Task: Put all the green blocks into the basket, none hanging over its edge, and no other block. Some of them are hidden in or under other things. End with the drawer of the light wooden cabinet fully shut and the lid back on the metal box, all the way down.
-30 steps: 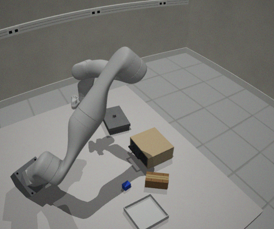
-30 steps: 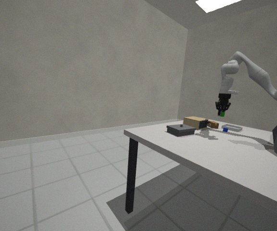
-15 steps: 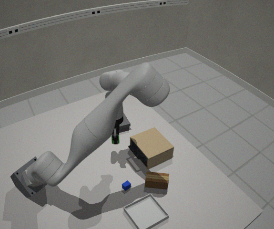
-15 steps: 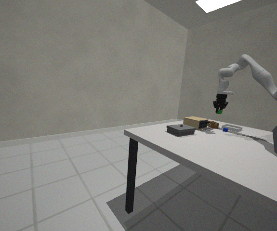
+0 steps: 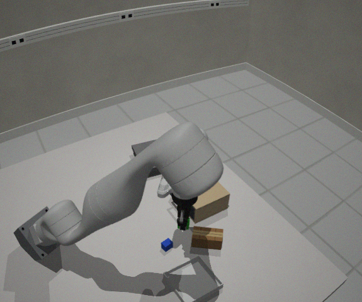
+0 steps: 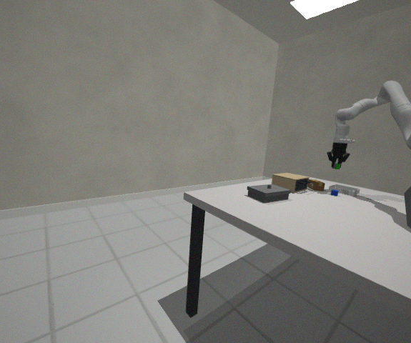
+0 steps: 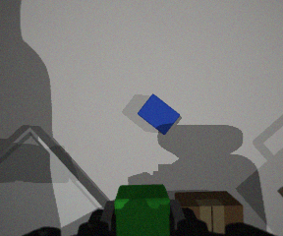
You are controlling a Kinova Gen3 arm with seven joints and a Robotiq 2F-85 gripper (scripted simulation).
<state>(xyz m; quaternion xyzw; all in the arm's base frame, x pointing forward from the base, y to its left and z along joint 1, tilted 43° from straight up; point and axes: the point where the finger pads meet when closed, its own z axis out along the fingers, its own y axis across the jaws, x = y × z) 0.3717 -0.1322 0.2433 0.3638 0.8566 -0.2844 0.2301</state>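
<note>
The grey basket lies 17 cm below my hand, 12 cm to the right of it and 6 cm behind it. The rest, counted from my hand: blue block 16 cm below, 6 cm to the left, 3 cm behind; then red block 16 cm below, 11 cm ahead, 4 cm to the right; then darker brown wooden box 14 cm below, 10 cm ahead, 2 cm to the right.
</note>
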